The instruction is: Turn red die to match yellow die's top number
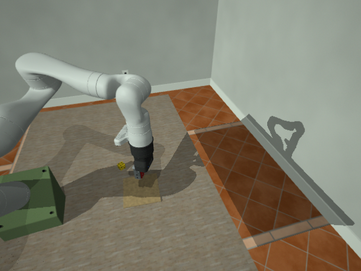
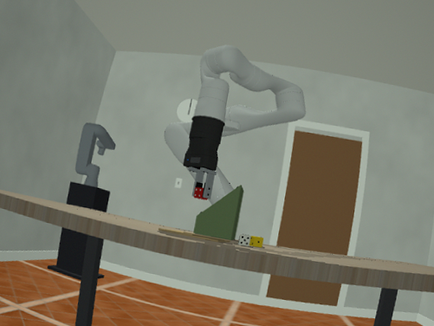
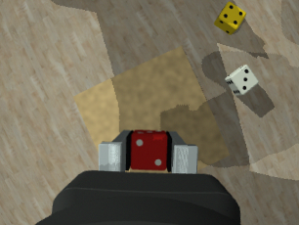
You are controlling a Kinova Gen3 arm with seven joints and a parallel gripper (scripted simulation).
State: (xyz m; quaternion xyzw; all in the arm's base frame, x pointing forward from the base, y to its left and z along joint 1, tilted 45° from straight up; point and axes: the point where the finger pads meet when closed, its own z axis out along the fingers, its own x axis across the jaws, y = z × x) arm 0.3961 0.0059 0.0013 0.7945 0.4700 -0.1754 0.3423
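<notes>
Right now the tan mat is 110 mm below my hand. From my hand the other things lie so: red die (10 mm below); then white die (120 mm to the left, 100 mm below); then yellow die (140 mm to the left, 100 mm below, 70 mm behind).
</notes>
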